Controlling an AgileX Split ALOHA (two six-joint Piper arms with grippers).
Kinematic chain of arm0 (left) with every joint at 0, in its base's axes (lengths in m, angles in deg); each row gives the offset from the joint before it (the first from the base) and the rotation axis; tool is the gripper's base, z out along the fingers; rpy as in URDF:
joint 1: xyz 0 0 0.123 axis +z
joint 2: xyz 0 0 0 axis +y
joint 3: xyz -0.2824 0 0.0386 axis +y
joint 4: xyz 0.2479 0 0.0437 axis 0.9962 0 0.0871
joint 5: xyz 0 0 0 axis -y
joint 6: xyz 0.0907 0 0.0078 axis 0.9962 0 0.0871
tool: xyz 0 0 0 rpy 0 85 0
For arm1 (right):
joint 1: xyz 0 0 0.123 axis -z
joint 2: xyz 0 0 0 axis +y
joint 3: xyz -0.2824 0 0.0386 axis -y
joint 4: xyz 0.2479 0 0.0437 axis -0.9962 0 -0.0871
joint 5: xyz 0 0 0 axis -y
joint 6: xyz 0.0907 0 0.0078 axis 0.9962 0 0.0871
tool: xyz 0 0 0 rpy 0 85 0
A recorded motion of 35 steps. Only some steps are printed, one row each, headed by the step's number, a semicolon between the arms.
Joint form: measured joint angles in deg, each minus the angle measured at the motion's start. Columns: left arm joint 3, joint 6, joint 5, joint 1, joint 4, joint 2; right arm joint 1, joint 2, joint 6, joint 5, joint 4, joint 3.
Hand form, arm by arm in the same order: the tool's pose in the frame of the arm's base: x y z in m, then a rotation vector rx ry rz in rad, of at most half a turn. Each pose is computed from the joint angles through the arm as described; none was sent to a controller.
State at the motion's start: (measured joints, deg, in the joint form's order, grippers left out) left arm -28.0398 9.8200 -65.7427 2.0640 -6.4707 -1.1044; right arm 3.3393 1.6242 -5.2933 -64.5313 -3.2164 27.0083
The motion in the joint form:
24: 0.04 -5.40 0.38 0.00 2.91 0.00; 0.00 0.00 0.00 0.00 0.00 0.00
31: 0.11 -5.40 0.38 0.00 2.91 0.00; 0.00 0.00 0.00 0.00 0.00 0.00
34: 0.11 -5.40 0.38 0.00 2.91 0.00; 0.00 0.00 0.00 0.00 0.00 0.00
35: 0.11 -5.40 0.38 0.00 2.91 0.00; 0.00 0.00 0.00 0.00 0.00 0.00
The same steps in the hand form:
24: -0.0099 -0.0055 0.2677 0.0497 2.1141 -0.0077; -0.0005 0.0047 0.2642 -0.0399 2.1650 -0.0178
31: -0.0098 -0.0055 0.2674 0.0497 2.1153 -0.0078; -0.0005 0.0047 0.2642 -0.0399 2.1650 -0.0178
34: -0.0098 -0.0055 0.2674 0.0497 2.1153 -0.0078; -0.0005 0.0047 0.2642 -0.0399 2.1650 -0.0178
35: -0.0098 -0.0055 0.2674 0.0497 2.1153 -0.0078; -0.0005 0.0047 0.2642 -0.0399 2.1650 -0.0178

